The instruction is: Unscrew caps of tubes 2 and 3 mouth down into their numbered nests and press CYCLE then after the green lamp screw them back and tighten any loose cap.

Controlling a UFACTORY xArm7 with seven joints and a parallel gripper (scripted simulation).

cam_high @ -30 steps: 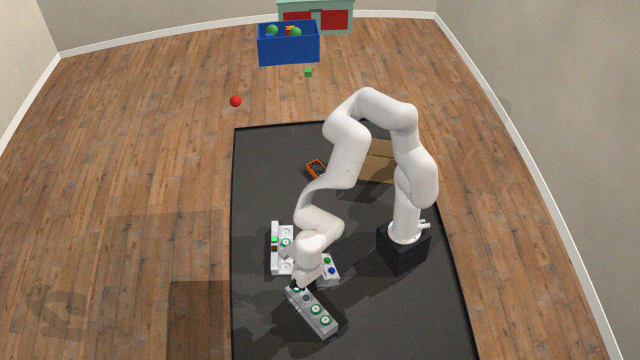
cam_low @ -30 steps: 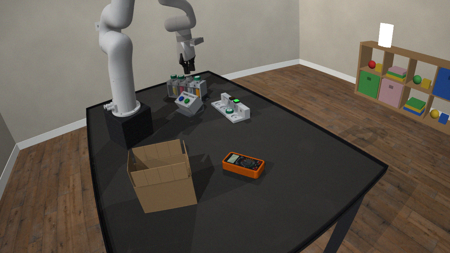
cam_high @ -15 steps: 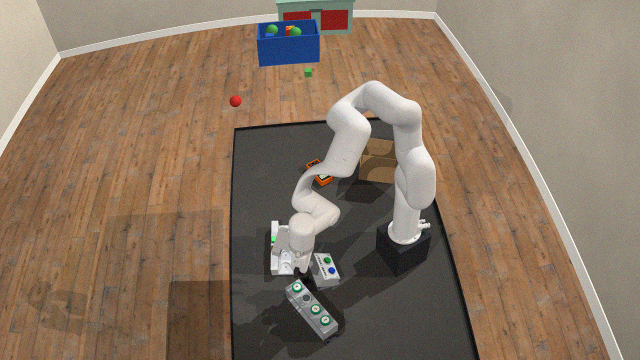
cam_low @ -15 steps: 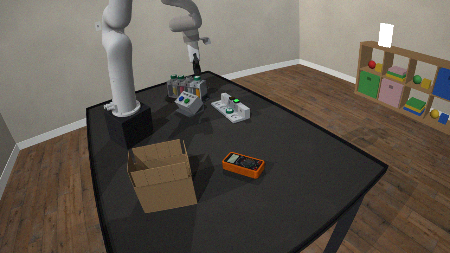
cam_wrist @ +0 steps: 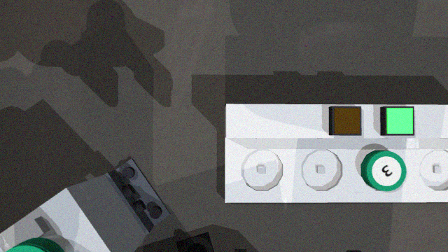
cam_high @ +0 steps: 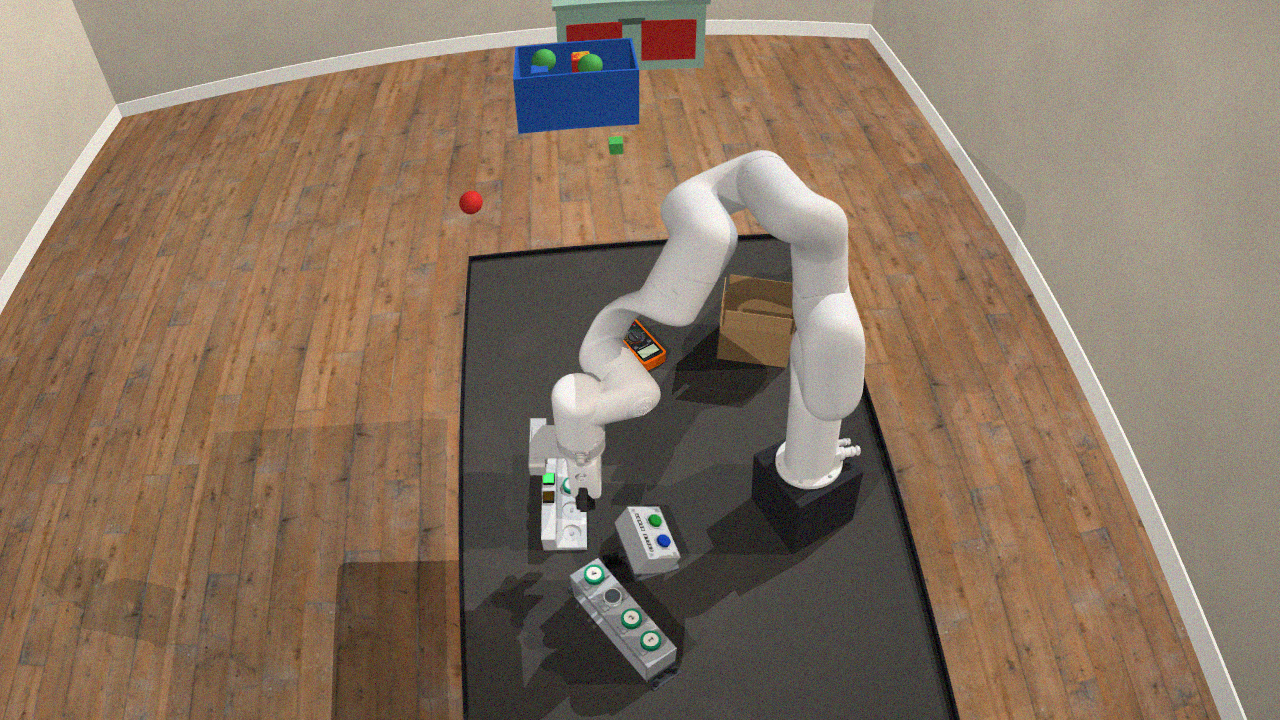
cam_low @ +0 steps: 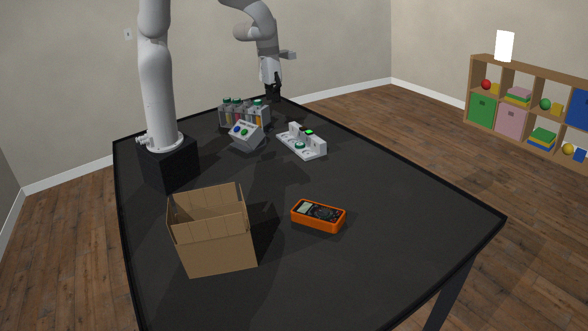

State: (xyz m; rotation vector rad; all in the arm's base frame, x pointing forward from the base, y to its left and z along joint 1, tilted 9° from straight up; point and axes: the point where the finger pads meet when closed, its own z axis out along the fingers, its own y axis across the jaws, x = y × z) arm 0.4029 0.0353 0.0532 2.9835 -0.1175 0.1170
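Now: hand 140 mm to the right of the cap and 60 mm above it. Round my hand: blue key (130 mm behind, 60 mm to the left, 110 mm below); green key (120 mm behind, 10 mm to the left, 110 mm below); key housing (110 mm behind, 30 mm to the left, 120 mm below).
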